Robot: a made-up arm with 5 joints.
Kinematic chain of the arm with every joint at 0, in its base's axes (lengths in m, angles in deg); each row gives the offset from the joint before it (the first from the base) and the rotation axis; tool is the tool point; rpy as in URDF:
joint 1: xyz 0 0 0.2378 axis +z
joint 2: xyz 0 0 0 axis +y
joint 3: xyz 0.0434 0 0.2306 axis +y
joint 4: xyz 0.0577 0 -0.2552 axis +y
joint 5: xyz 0.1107 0 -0.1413 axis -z
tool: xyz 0 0 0 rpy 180 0 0
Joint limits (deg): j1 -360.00..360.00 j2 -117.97..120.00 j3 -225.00..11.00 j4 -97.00..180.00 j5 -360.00..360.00
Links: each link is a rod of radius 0.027 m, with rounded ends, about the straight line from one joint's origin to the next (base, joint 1, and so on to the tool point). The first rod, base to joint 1, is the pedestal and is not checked.
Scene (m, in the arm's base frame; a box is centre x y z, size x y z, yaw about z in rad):
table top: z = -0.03
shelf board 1: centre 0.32 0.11 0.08 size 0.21 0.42 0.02 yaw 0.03
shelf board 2: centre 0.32 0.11 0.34 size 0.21 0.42 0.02 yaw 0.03
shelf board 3: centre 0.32 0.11 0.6 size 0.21 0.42 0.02 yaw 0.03
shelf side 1: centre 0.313 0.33 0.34 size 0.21 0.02 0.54 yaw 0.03
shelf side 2: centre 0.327 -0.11 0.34 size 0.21 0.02 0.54 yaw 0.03
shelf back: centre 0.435 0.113 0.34 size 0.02 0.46 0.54 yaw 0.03
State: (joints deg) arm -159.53 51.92 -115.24 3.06 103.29
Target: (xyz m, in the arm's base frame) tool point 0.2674 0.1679 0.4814
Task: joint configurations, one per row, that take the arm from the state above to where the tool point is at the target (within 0.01 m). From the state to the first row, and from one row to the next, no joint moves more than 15 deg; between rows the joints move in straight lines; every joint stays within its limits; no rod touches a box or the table.
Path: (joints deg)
1: -174.35 41.07 -109.38 11.29 103.29
2: -189.17 30.22 -103.52 19.53 103.29
3: -203.99 19.36 -97.66 27.76 103.29
4: -218.81 8.51 -91.80 36.00 103.29
5: -233.63 -2.34 -85.94 44.23 103.29
6: -248.45 -13.19 -80.08 52.47 103.29
7: -263.27 -24.05 -74.22 60.70 103.29
8: -278.09 -34.90 -68.36 68.94 103.29
9: -292.91 -45.75 -62.50 77.17 103.29
10: -307.74 -56.60 -56.64 85.41 103.29
11: -317.81 -45.59 -60.28 76.74 103.29
12: -327.88 -34.58 -63.93 68.06 103.29

